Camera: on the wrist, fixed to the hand. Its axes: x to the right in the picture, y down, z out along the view.
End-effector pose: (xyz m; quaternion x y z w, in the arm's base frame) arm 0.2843 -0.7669 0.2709 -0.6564 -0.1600 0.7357 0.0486
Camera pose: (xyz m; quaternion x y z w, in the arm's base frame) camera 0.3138 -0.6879 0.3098 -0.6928 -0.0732 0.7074 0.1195
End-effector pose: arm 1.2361 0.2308 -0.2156 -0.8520 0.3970 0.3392 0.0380
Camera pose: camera 1.3067 0.2859 -0.1910 -0.8587 0.4396 0.2439 0.0991
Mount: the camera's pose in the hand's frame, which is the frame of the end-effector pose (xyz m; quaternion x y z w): -0.0187 -0.0821 -0.0391 0.1041 0.0609 0.0093 0.9927
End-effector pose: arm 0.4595 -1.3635 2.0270 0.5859 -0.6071 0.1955 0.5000
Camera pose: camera 0.5452 -1.3411 1.9993 0.6161 -0.5573 0.2976 0.4705
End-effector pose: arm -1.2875 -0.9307 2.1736 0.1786 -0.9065 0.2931 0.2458
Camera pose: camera -1.2205 -0.9659 2.2274 0.1766 -0.8560 0.3985 0.2779
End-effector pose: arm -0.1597 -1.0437 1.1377 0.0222 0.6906 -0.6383 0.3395
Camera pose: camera -0.2006 -1.0162 1.2164 0.1027 0.6395 -0.7010 0.2986
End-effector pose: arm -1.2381 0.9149 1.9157 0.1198 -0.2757 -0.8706 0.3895
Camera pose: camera -1.2593 0.9584 1.8365 0.2099 -0.3417 -0.8246 0.3991
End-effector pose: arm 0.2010 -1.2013 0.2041 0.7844 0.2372 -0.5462 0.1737
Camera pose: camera 0.1797 -1.1160 0.2340 0.8322 0.1819 -0.5175 0.0814
